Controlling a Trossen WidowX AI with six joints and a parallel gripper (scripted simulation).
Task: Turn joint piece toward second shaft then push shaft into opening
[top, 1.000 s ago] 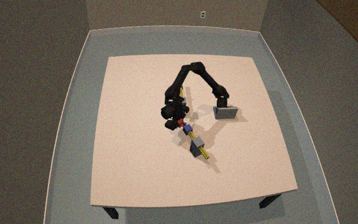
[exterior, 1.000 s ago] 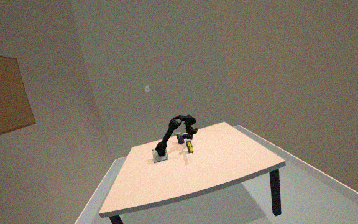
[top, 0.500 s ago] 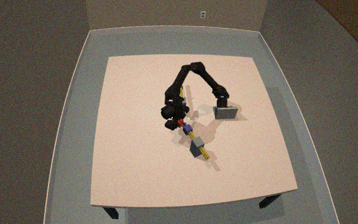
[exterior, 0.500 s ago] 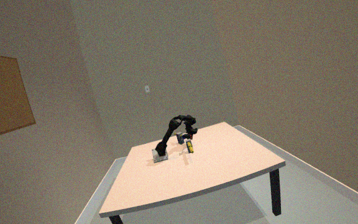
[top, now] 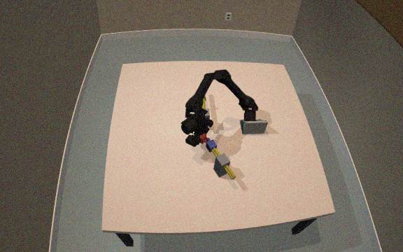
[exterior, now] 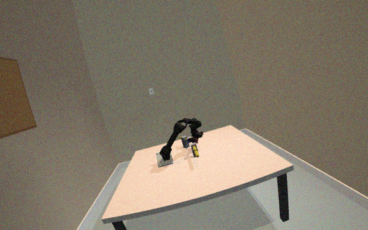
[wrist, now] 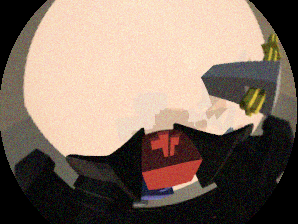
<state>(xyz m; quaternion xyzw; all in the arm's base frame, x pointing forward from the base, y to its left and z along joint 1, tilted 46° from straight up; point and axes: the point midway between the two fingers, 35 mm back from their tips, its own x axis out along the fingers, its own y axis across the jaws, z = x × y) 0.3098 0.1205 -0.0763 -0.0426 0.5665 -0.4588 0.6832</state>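
The red joint piece lies 1 cm behind my gripper tip, 1 cm to the left of it and 4 cm above it.
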